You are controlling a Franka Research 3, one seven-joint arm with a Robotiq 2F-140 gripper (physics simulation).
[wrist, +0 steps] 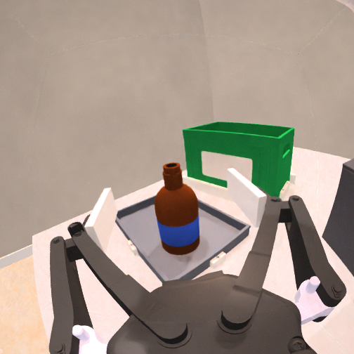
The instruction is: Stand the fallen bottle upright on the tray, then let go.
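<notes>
A brown bottle (176, 212) with a blue band stands upright on the grey tray (137, 235), its open neck pointing up. My gripper (170, 190) is wide open, with one white fingertip pad to the left of the bottle and the other to the right in the view. Neither pad touches the bottle, which stands beyond the gripper's body. The near part of the tray's surface and the whole bottle show; the gripper body covers the foreground.
A green crate (272, 165) with a pale label stands behind the tray to the right, on a pale base. A dark grey object (344, 215) stands at the right edge. The pale table (50, 255) ends at the left, with floor beyond.
</notes>
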